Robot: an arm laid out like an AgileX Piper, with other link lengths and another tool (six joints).
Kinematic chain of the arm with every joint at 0, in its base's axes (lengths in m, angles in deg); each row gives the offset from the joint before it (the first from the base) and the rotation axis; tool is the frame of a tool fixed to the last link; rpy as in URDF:
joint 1: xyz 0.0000 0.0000 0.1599 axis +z
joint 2: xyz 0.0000 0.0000 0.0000 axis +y
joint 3: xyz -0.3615 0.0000 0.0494 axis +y
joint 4: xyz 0.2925 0.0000 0.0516 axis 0.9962 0 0.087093
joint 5: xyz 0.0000 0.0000 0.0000 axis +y
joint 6: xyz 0.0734 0.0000 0.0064 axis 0.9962 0 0.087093
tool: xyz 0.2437 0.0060 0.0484 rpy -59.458 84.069 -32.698
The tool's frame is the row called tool.
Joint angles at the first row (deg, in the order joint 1, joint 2, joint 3, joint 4, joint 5, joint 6):
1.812 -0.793 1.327 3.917 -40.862 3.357
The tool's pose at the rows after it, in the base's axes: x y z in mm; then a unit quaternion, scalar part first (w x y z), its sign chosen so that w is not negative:
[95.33 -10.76 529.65 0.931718 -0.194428 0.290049 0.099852]
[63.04 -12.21 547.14 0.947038 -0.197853 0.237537 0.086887]
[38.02 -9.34 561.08 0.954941 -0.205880 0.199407 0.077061]
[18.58 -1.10 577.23 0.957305 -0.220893 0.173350 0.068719]
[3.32 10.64 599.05 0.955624 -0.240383 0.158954 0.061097]
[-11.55 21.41 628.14 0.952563 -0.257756 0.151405 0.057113]
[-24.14 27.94 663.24 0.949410 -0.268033 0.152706 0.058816]
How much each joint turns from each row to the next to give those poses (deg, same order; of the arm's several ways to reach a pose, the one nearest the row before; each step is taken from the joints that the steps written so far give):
-0.002 -0.017 0.000 0.038 -9.132 0.030
0.004 -0.014 -0.158 -0.192 -6.282 0.186
-0.004 -0.021 -0.804 -0.871 -3.804 0.268
0.000 -0.016 -2.061 -1.776 -1.100 0.286
0.003 -0.020 -3.844 -2.435 2.042 0.353
-0.001 0.170 -5.751 -2.481 4.609 0.972
-0.002 0.921 -7.342 -2.035 6.554 1.656

